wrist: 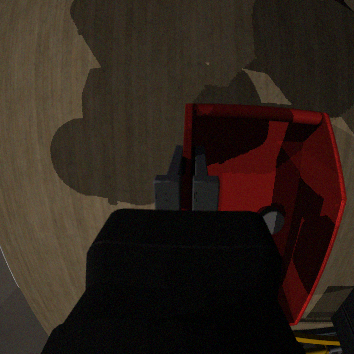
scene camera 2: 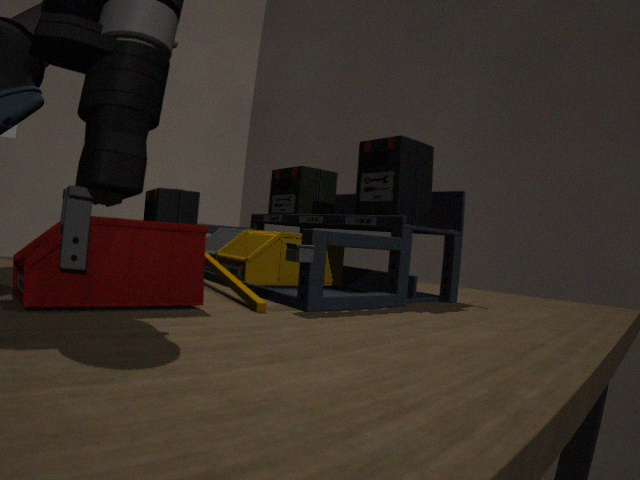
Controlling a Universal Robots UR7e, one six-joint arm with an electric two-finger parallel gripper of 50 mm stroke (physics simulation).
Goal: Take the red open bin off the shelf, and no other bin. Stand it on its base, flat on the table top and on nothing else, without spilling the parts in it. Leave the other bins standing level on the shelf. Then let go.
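Places are measured from the arm's base along level axes (x ahead, y left, z up), in centimetres.
Pixels of known places: gripper, fingertip midpoint: [wrist: 189,160] [scene camera 2: 70,268].
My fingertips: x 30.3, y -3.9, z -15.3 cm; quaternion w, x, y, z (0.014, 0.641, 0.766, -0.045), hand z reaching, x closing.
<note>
Behind a point stands the place of what it marks.
The red bin [scene camera 2: 144,263] {y -2.7, x 37.0, z -14.6 cm} [wrist: 250,190] {y 1.6, x 32.6, z -18.3 cm} is off the shelf and looks level, base down. Its underside is at or very close above the table top [scene camera 2: 361,387] {y -24.3, x 43.8, z -18.8 cm} [wrist: 30,100] {y -22.1, x 27.9, z -18.8 cm}; I cannot tell whether it touches. A grey round part [wrist: 274,221] {y 4.5, x 34.7, z -17.4 cm} lies inside it; the arm hides some of the inside. My gripper [scene camera 2: 74,260] {y -3.9, x 30.3, z -15.3 cm} [wrist: 189,160] {y -3.9, x 30.3, z -15.3 cm} is shut on the bin's side wall, one finger inside and one outside. A yellow bin [scene camera 2: 268,260] {y 12.8, x 57.6, z -14.8 cm} stands level in the shelf [scene camera 2: 312,297] {y -3.4, x 54.4, z -17.3 cm}. A grey bin [scene camera 2: 221,238] {y 32.6, x 58.3, z -12.6 cm} partly shows behind it.
The shelf stands right of the red bin in the scene view. A yellow bar [scene camera 2: 237,286] {y 2.5, x 48.6, z -17.1 cm} slants down between them. A greenish box [scene camera 2: 323,188] {y 23.2, x 72.8, z -2.4 cm} and a dark box [scene camera 2: 417,180] {y 0.8, x 72.9, z -2.2 cm} stand on the shelf's top. Another dark box [scene camera 2: 173,205] {y 21.4, x 45.8, z -8.2 cm} shows behind the red bin.
</note>
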